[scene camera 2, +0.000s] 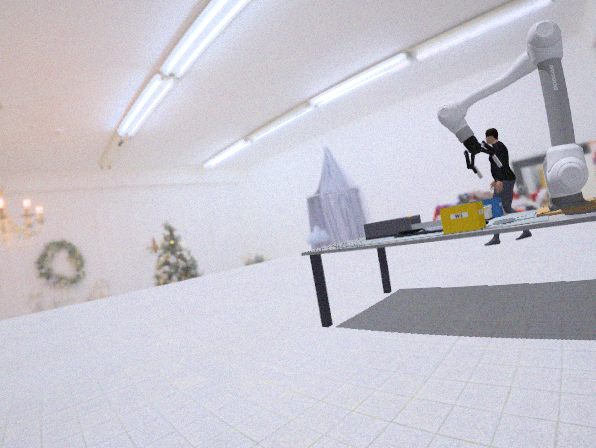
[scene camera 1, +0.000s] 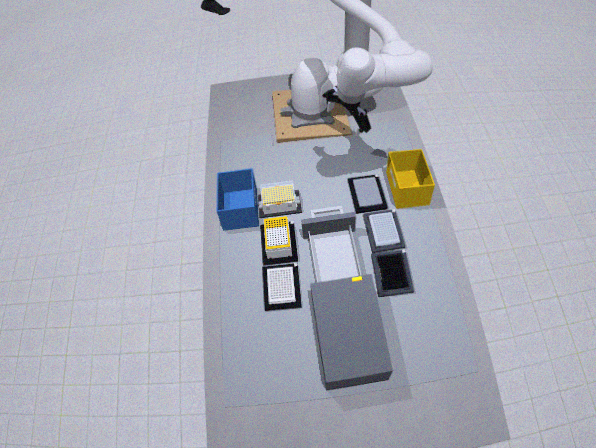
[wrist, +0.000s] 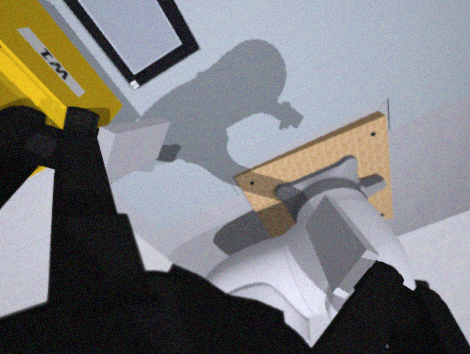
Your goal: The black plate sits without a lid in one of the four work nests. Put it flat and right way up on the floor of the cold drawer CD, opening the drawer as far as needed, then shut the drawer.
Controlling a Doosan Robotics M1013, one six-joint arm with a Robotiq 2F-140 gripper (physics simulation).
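Places are measured from the arm's base along level axes (x ahead, y left, z up), in millimetres.
Where they show: gripper, fingertip midpoint: [scene camera 2: 491, 172] [scene camera 1: 344, 121] [wrist: 240, 176]; arm's base, link origin: [scene camera 2: 567, 205] [scene camera 1: 309, 112] [wrist: 322, 197].
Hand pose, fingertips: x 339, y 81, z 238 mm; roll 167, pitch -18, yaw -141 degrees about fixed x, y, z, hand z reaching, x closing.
Observation:
Each offset is from my fingertips to the top centre of the thing. "pt": to the spot under its first point.
The black plate @(490 mm ahead, 70 mm left, 230 mm down) [scene camera 1: 393, 271] lies without a lid in a grey nest, the lowest nest on the right in scene camera 1. The drawer @(pt 299 mm ahead, 119 mm right, 191 mm down) [scene camera 1: 327, 225] is pulled out of the dark grey cabinet [scene camera 1: 350, 330] [scene camera 2: 392, 228]; its pale floor @(444 mm ahead, 115 mm right, 239 mm down) [scene camera 1: 334, 255] shows with no plate on it. Part of the drawer may be hidden under the cabinet top. My gripper [scene camera 1: 346, 111] [scene camera 2: 489, 169] [wrist: 240, 176] is open and empty, high above the table beside the arm's base, away from the plate and the drawer. The black plate does not show in the wrist view.
A yellow bin @(143 mm ahead, 223 mm left, 137 mm down) [scene camera 1: 410, 195] [scene camera 2: 462, 218] [wrist: 95, 90] stands right of a black-framed nest @(144 mm ahead, 61 mm left, 239 mm down) [scene camera 1: 354, 197] [wrist: 190, 45]. A white plate @(318 mm ahead, 82 mm left, 230 mm down) [scene camera 1: 385, 228] is beside the drawer. Left are a blue bin @(121 mm ahead, 419 mm right, 137 mm down) [scene camera 1: 237, 215], a yellow-topped rack @(128 mm ahead, 271 mm right, 179 mm down) [scene camera 1: 278, 197], a yellow-and-white rack @(300 mm ahead, 294 mm right, 180 mm down) [scene camera 1: 278, 237] and another white plate @(473 mm ahead, 306 mm right, 230 mm down) [scene camera 1: 281, 285].

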